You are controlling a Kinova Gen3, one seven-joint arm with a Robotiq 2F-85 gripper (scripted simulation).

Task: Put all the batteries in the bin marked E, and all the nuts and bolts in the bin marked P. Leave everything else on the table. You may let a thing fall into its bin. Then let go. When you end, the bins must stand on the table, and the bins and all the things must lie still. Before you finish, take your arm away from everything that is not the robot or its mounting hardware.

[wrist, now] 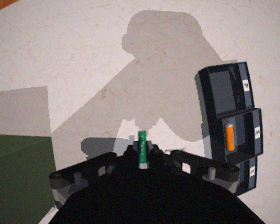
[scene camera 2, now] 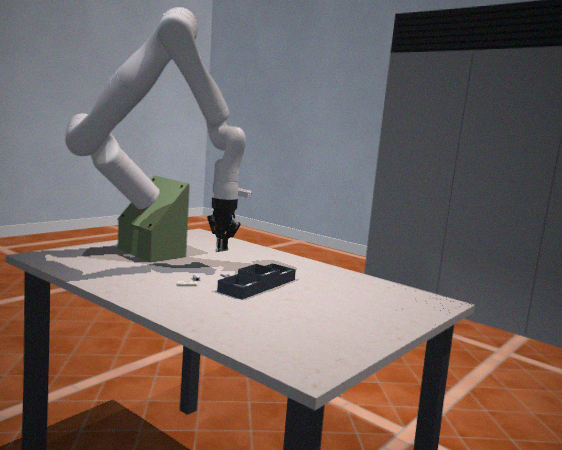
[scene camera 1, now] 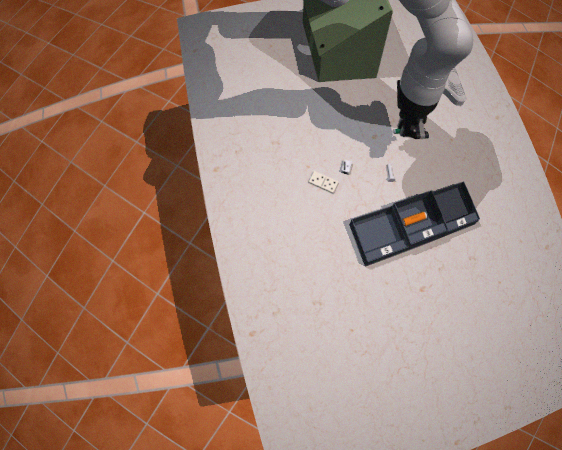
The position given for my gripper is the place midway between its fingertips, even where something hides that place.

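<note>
Scene camera 1 gives me my gripper (scene camera 1: 403,131) together with a bin tray (scene camera 1: 380,228). Looking through the wrist view, I find the tray (wrist: 223,95) again, and my gripper (wrist: 142,148) too. Scene camera 2 likewise has my gripper (scene camera 2: 221,250) and the tray (scene camera 2: 264,278).
</note>
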